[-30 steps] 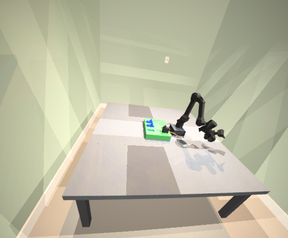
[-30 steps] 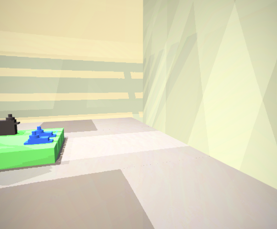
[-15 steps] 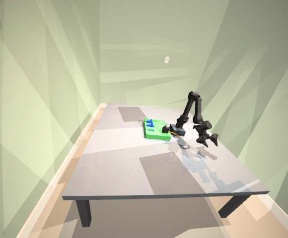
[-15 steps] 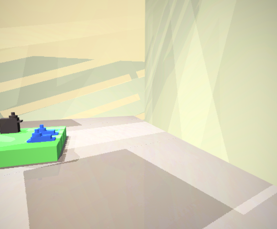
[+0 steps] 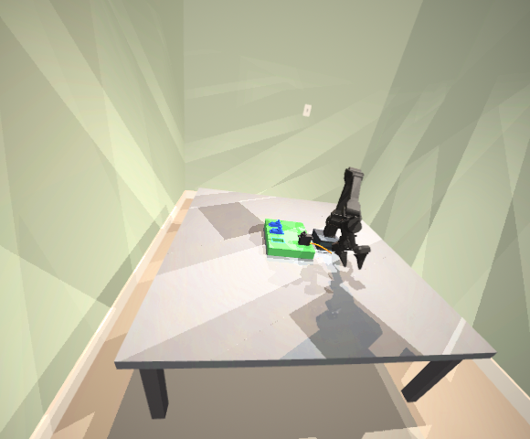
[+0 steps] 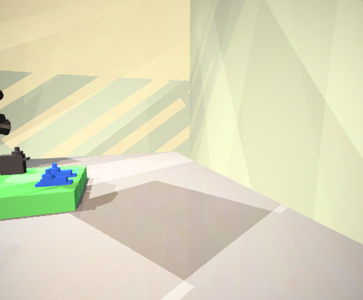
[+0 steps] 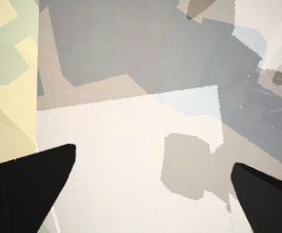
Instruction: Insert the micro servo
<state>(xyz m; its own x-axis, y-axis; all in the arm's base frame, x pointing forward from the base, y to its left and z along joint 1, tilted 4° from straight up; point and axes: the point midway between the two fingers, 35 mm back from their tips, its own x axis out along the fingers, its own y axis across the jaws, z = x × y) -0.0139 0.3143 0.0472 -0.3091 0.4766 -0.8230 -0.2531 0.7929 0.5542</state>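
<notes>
My gripper tip is 23 cm short of the green deck, 28 cm to the left of it and 7 cm above it.
</notes>
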